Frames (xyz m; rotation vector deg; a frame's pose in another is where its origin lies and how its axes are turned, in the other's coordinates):
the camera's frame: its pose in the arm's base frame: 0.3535 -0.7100 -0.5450 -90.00 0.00 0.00
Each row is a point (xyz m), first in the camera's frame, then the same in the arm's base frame.
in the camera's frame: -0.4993 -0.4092 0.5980
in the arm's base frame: -0.1458 -0.1120 -0.1358
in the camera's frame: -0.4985 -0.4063 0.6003
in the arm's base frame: -0.1450 -0.1097 -0.1387
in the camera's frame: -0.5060 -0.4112 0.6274
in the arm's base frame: -0.1525 -0.0826 -0.1338
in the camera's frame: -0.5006 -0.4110 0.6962
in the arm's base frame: -0.1471 -0.0138 -0.1340
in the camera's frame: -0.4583 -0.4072 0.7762
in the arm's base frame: -0.1048 0.0662 -0.1378
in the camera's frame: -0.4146 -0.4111 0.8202
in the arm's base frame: -0.0611 0.1102 -0.1339
